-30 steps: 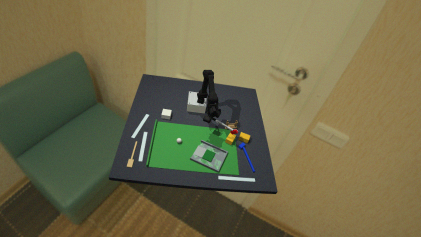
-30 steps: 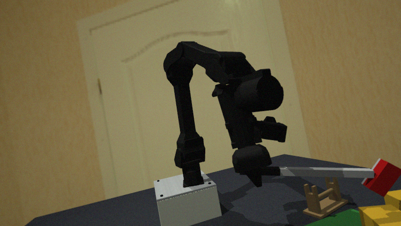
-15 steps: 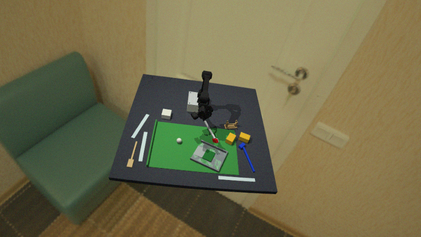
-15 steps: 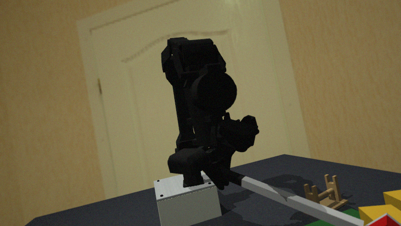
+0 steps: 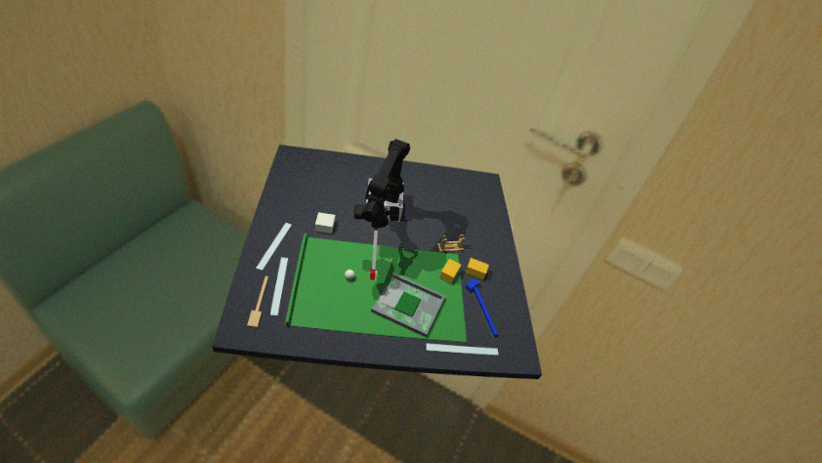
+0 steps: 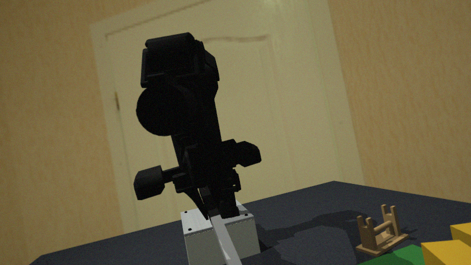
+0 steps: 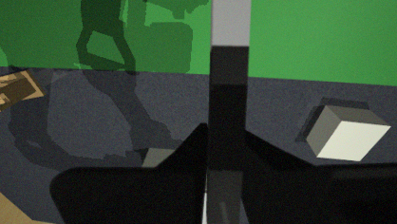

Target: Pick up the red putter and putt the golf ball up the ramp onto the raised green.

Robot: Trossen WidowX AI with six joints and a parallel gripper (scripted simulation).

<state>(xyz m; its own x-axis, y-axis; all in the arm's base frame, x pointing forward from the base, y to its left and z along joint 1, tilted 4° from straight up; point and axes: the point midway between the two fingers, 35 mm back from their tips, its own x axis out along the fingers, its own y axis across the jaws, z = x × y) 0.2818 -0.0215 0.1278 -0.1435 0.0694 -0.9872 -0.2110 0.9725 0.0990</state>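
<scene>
Right now the red putter is 11 cm ahead of my gripper tip, 3 cm to the left of it and 3 cm below it. Also, from my gripper tip: white cube 25 cm to the right, 15 cm below, 7 cm behind; white golf ball 19 cm ahead, 15 cm below, 5 cm to the right; green mat 19 cm ahead, 17 cm below, 8 cm to the left.
</scene>
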